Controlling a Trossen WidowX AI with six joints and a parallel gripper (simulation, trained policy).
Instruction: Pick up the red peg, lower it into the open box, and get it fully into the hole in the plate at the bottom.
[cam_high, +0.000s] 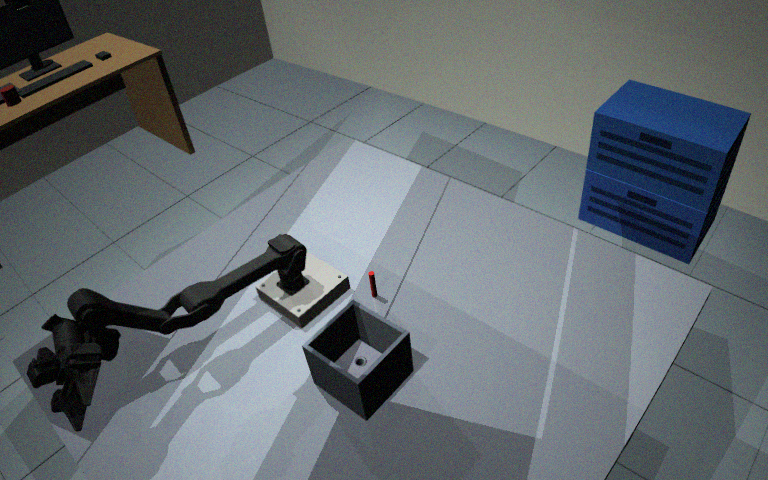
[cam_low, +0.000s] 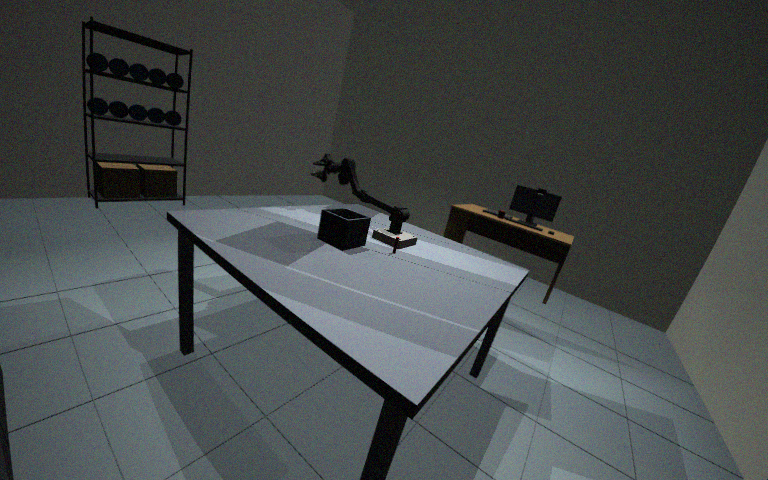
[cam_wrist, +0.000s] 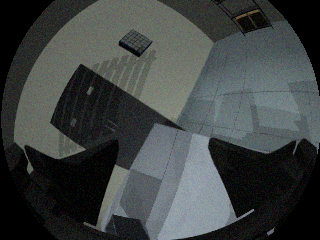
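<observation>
Now: gripper tip 10 mm short of the red peg, 690 mm to the right of it and 210 mm above it.
</observation>
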